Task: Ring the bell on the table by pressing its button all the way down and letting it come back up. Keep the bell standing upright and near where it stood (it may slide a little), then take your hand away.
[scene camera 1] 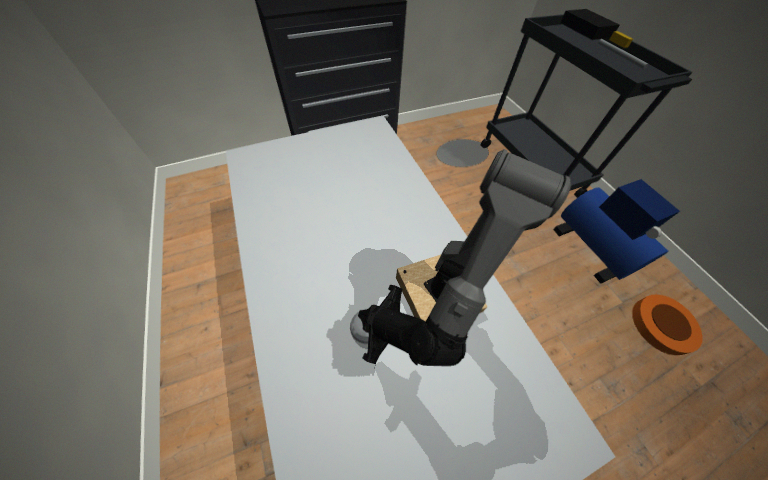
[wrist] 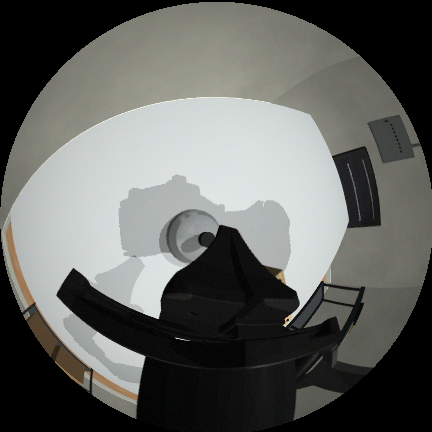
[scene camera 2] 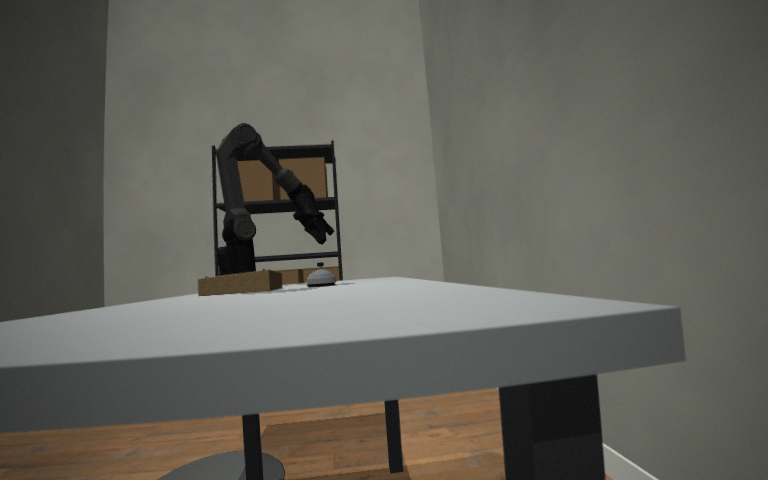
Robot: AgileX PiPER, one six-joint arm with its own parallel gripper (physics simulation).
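Note:
The bell is a grey dome standing upright on the white table. Its small dark button stands up above the dome, with its stem showing in scene camera 2; in scene camera 1 the gripper hides it. My black gripper is shut and empty, its fingertips together in the wrist view. It hangs above the bell, pointing down at a slant, with a clear gap between the fingertips and the button in scene camera 2.
A wooden block lies by the arm's base, beside the bell. A dark drawer cabinet stands past the table's far end. A black cart and a blue object stand on the floor to the right.

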